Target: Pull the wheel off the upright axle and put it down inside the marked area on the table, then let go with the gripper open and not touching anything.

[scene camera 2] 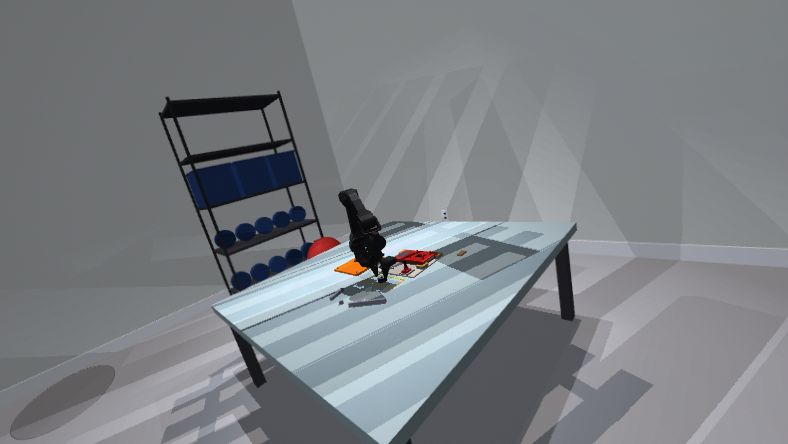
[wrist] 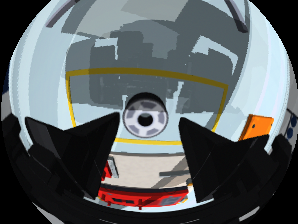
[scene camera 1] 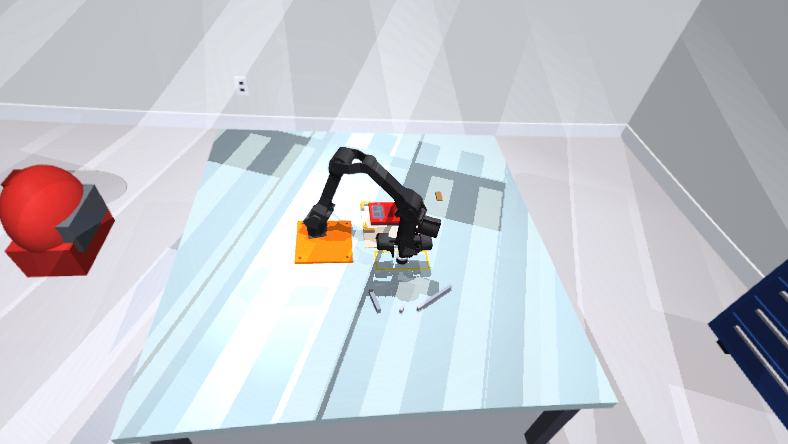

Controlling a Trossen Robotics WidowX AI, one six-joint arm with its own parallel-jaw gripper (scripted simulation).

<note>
My gripper (scene camera 1: 401, 257) is open, holding nothing.
My gripper is seen too in the wrist view (wrist: 150, 119).
</note>
